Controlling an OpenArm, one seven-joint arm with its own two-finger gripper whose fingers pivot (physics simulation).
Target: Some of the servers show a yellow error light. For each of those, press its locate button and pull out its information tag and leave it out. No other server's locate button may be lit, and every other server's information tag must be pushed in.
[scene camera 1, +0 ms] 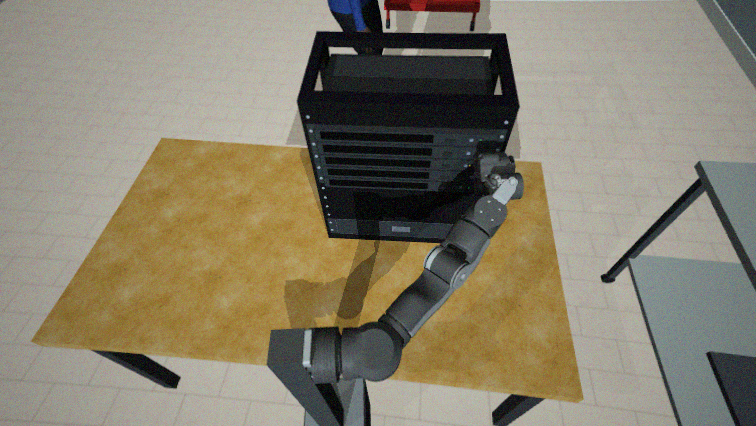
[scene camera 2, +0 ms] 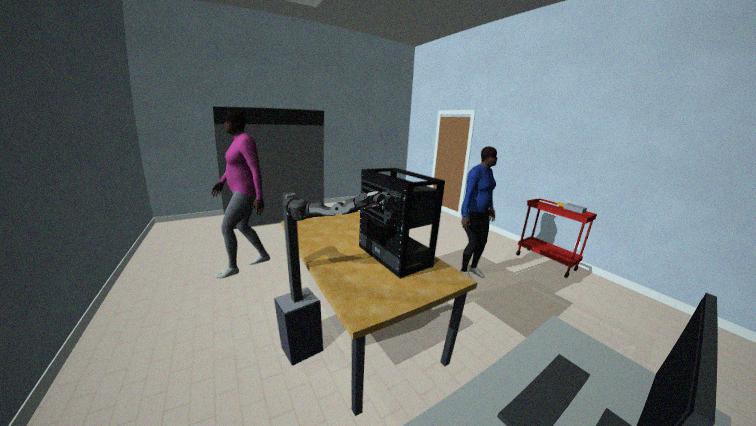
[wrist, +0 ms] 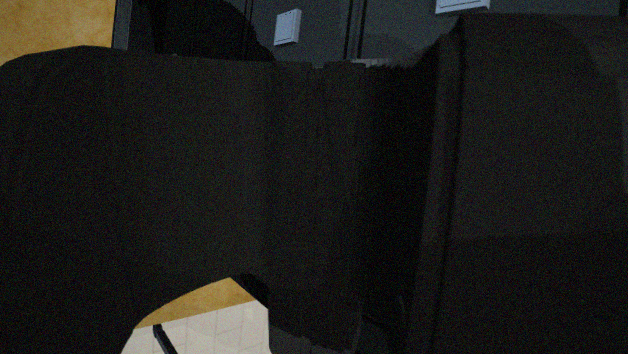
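Note:
The black rack (scene camera 1: 407,110) (scene camera 2: 423,182) stands on the table and holds several flat dark servers (scene camera 1: 378,160), one above another. My gripper (scene camera 1: 484,158) (scene camera 2: 388,200) (wrist: 331,218) is shut, with nothing seen between its fingers, close in front of the servers' right end. In the wrist view its dark fingers fill most of the picture and hide the server lights. Above the fingertips show one small pale square piece (wrist: 287,27) on a server face and part of another pale piece (wrist: 462,4). Which lights are lit and how far the information tags stand out cannot be told.
The wooden table (scene camera 1: 211,238) (scene camera 2: 370,296) carries the rack. A grey desk (scene camera 1: 687,301) (scene camera 2: 476,381) stands to the right. A person in blue (scene camera 2: 480,190) stands behind the rack, near a red cart (scene camera 2: 563,210). A person in pink (scene camera 2: 243,164) is at the left in scene camera 2.

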